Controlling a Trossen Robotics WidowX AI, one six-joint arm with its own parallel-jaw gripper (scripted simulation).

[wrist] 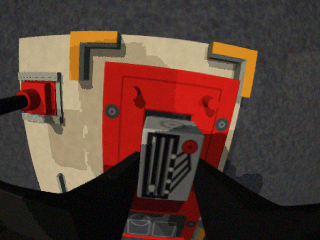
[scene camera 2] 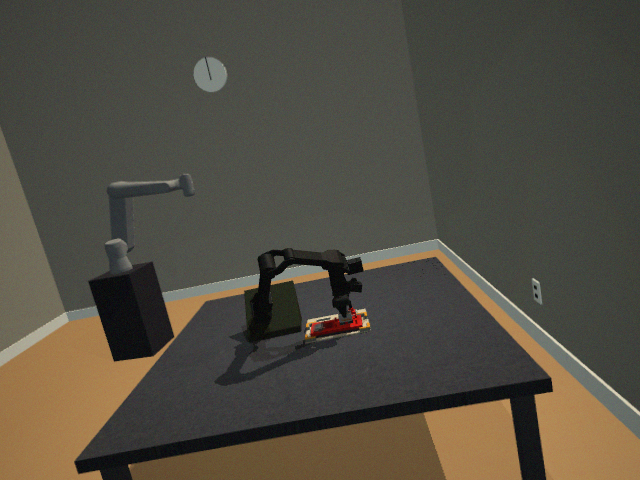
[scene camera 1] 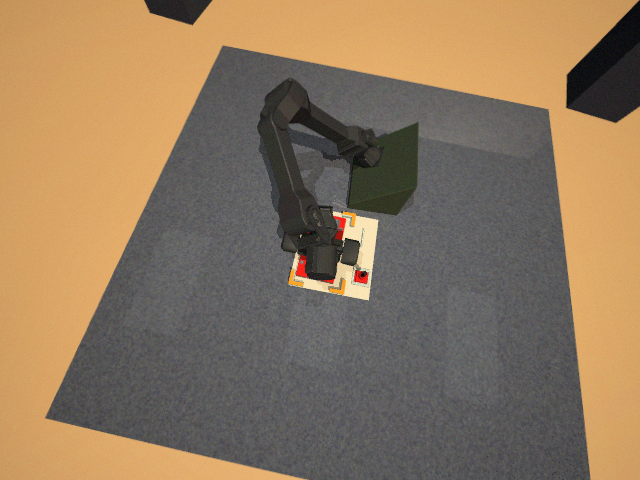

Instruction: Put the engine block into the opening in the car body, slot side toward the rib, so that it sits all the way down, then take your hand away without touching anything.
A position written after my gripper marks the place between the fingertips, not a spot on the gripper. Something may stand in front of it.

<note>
My gripper (scene camera 1: 319, 255) holds an engine block (wrist: 170, 150). I also see a car body (scene camera 2: 331, 327).
The car body also shows in the wrist view (wrist: 132, 92). My gripper shows as well in the wrist view (wrist: 167, 161) and in scene camera 2 (scene camera 2: 344, 315).
</note>
